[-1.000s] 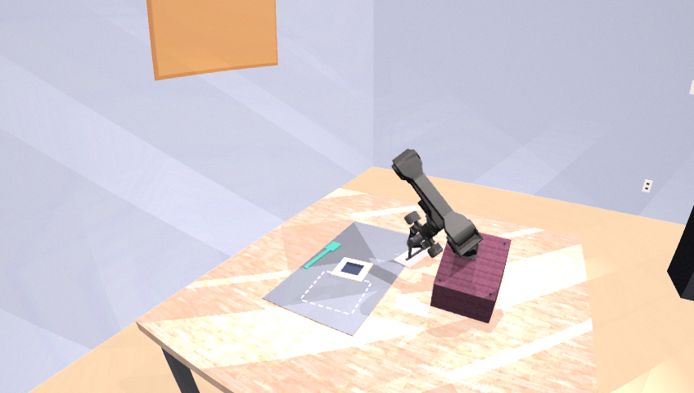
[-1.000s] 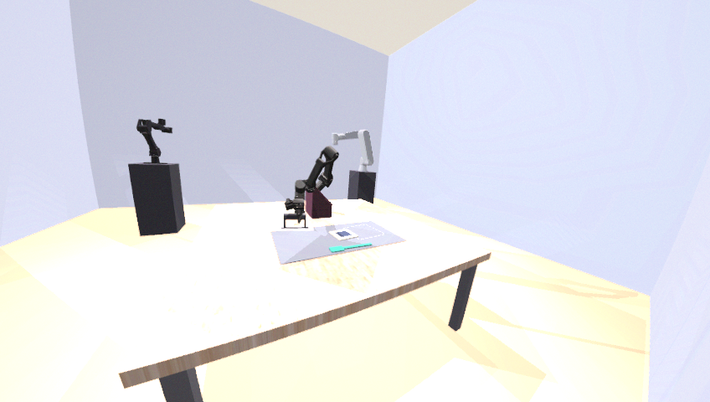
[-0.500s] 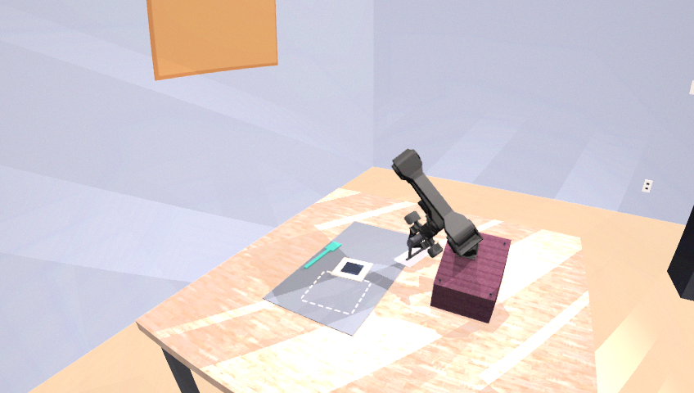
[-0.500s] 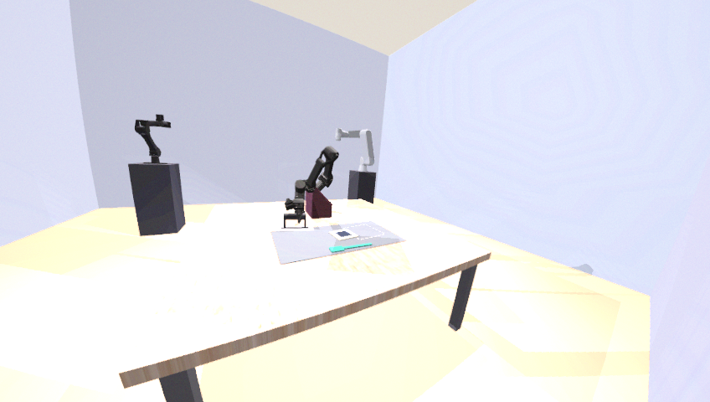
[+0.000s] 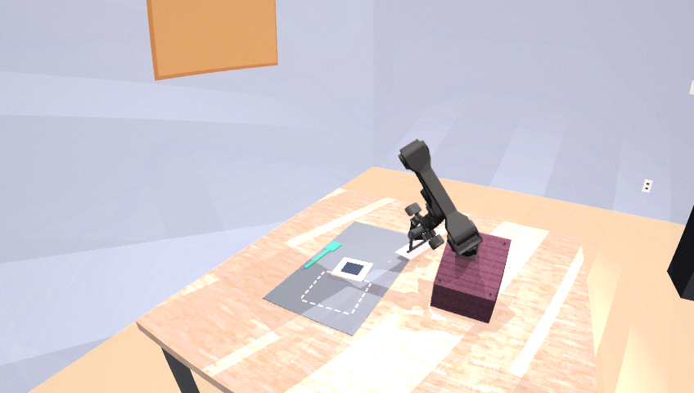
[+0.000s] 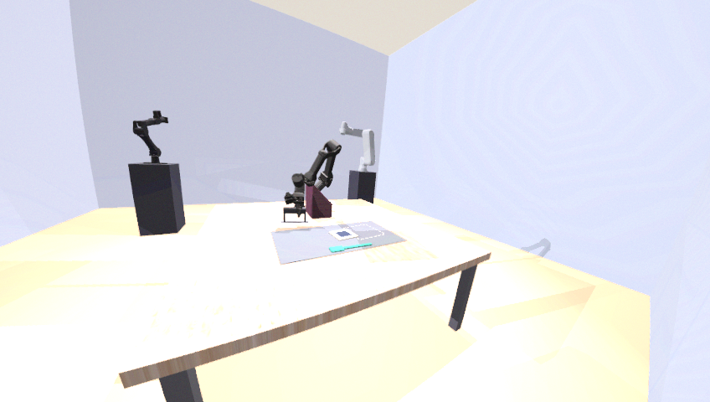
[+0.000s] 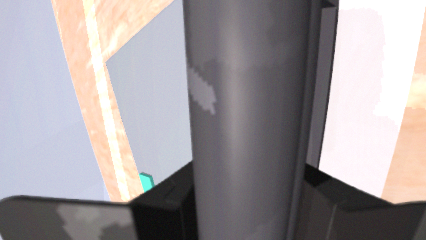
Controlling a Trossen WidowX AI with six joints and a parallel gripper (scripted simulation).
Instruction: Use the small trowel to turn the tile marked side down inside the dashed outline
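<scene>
The grey mat is 16 cm ahead of my gripper tip, 18 cm to the left of it and 10 cm below it. Round my gripper tip: small trowel: 2 cm behind, 1 cm to the left, 1 cm below; white tile: 15 cm ahead, 21 cm to the left, 7 cm below; teal flat tool: 30 cm ahead, 16 cm to the left, 7 cm below.
</scene>
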